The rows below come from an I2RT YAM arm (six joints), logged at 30 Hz.
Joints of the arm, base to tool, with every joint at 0 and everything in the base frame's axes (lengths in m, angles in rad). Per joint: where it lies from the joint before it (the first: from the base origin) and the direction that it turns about. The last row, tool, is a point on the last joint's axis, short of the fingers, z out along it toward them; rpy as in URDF.
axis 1: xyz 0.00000 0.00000 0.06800 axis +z
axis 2: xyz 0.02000 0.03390 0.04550 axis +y
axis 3: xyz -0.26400 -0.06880 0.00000 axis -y
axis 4: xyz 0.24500 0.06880 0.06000 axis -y
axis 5: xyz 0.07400 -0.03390 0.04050 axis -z
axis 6: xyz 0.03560 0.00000 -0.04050 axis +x
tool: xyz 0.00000 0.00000 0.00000 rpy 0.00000 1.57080 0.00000
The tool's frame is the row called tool.
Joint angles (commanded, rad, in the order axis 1, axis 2, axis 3, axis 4, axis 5, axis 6), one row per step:
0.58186 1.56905 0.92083 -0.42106 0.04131 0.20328
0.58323 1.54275 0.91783 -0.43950 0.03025 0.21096
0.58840 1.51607 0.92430 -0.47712 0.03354 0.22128
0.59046 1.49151 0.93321 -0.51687 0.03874 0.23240
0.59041 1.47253 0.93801 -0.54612 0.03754 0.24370
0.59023 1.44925 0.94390 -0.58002 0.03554 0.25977
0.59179 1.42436 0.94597 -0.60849 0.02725 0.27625
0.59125 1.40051 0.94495 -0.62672 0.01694 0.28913
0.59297 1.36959 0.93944 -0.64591 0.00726 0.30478
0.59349 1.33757 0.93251 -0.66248 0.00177 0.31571
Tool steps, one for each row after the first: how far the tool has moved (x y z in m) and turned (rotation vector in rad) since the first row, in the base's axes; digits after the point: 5 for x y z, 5 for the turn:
-0.00395 -0.00164 0.00556 0.01401 0.00308 -0.00001
-0.00845 -0.00291 0.01284 0.01348 0.00765 -0.00549
-0.01225 -0.00496 0.02005 0.01086 0.01288 -0.01573
-0.01535 -0.00700 0.02504 0.01337 0.02060 -0.02518
-0.01913 -0.00951 0.03120 0.01881 0.02919 -0.03861
-0.02365 -0.01166 0.03682 0.03068 0.03852 -0.04768
-0.02749 -0.01397 0.04167 0.04599 0.04316 -0.05456
-0.03302 -0.01672 0.04675 0.06284 0.04702 -0.06178
-0.03845 -0.01998 0.05161 0.07616 0.04574 -0.06788

